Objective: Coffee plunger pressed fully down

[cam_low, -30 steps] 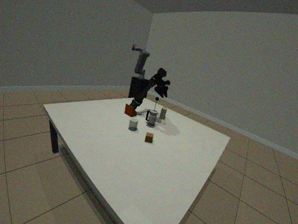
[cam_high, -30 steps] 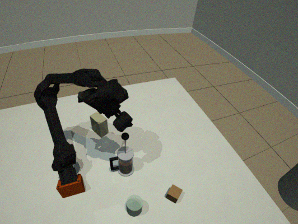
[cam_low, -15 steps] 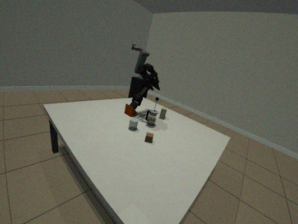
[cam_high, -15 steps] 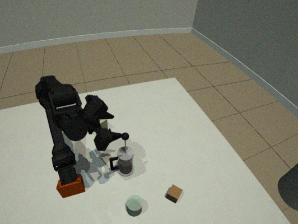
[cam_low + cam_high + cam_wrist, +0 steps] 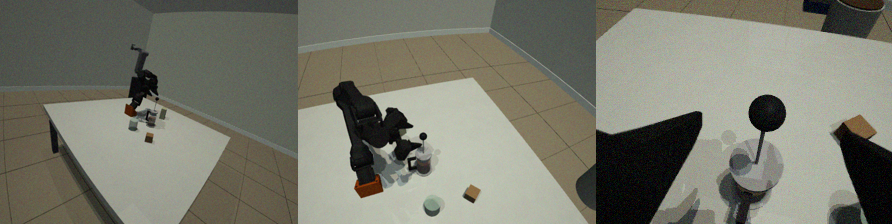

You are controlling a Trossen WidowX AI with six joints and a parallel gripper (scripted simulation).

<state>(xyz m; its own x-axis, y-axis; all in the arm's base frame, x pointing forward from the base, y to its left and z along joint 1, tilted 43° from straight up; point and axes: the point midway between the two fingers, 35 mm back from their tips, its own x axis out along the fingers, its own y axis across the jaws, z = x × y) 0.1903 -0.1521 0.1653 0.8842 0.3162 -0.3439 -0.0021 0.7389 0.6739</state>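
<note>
Right now my gripper tip is 10 mm short of the coffee press and 150 mm above it.
</note>
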